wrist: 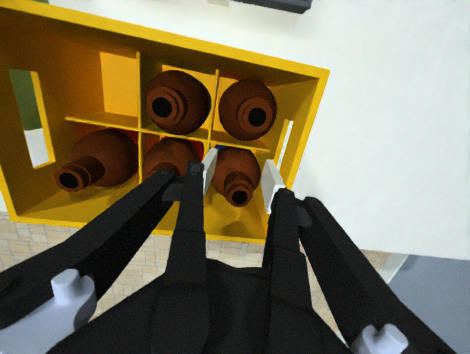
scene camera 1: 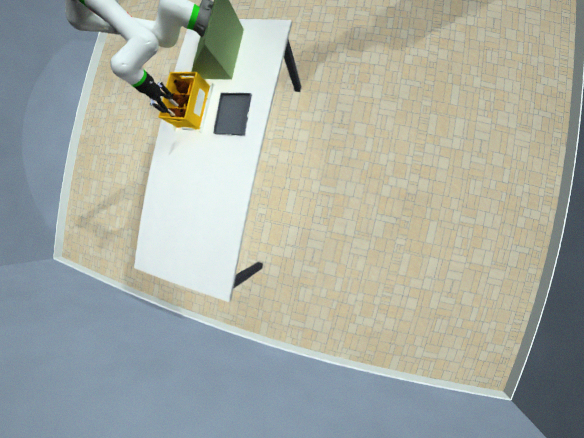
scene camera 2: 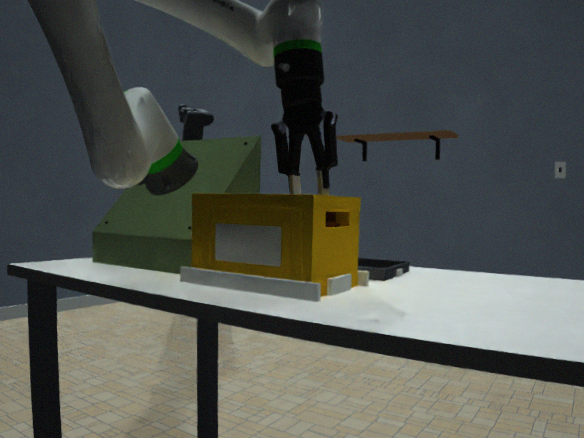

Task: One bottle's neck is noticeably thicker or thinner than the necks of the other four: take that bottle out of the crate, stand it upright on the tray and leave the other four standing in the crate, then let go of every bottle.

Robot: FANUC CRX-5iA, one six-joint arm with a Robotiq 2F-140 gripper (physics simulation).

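Frame: origin at the arm's base, x left, y back, z up, level; millimetres.
Seen in the pictures: gripper, fingertip midpoint: (wrist: 239, 165) (scene camera 1: 175, 110); arm's base, origin of the base link: (scene camera 1: 206, 23) (scene camera 2: 173, 175).
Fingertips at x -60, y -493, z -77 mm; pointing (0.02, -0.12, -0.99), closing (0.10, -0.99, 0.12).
Observation:
Pixels of each thing's top centre, then the offset from my fingertips to it. Level surfaces: height alone.
- yellow crate, middle of its top: (wrist: 154, 153) (scene camera 2: 276, 195) (scene camera 1: 177, 94) dy +83, dx -2, dz +24 mm
- left bottle, middle of its top: (wrist: 68, 180) (scene camera 1: 175, 81) dy +163, dx -57, dz +12 mm
- dark tray, middle of its top: (scene camera 2: 348, 261) (scene camera 1: 231, 112) dy +90, dx +278, dz -125 mm
- white table, its level: dz -151 mm
The yellow crate (scene camera 1: 198, 119) (scene camera 2: 250, 207) (wrist: 170, 41) holds five brown bottles, all in their compartments. In the wrist view the upper row has a middle bottle (wrist: 199, 102) and a right bottle (wrist: 231, 102); its left compartment is empty. The lower row has a left bottle (wrist: 111, 156), a middle bottle (wrist: 171, 152), its neck hidden by a finger, and a right bottle (wrist: 234, 162). My gripper (scene camera 1: 175, 109) (scene camera 2: 309, 186) (wrist: 239, 165) is open, its pads on either side of the lower right bottle, holding nothing. The dark tray (scene camera 1: 233, 114) (scene camera 2: 387, 270) (wrist: 280, 4) is empty in scene camera 1. I cannot tell which neck differs.
The crate stands on the white table (scene camera 1: 200, 200) (scene camera 2: 475, 310) (wrist: 390, 150), with low pale strips (scene camera 2: 250, 284) along its base. A green sloped block (scene camera 1: 220, 50) (scene camera 2: 145, 250) stands beyond the crate's far end. A brown shelf (scene camera 2: 400, 136) is on the wall.

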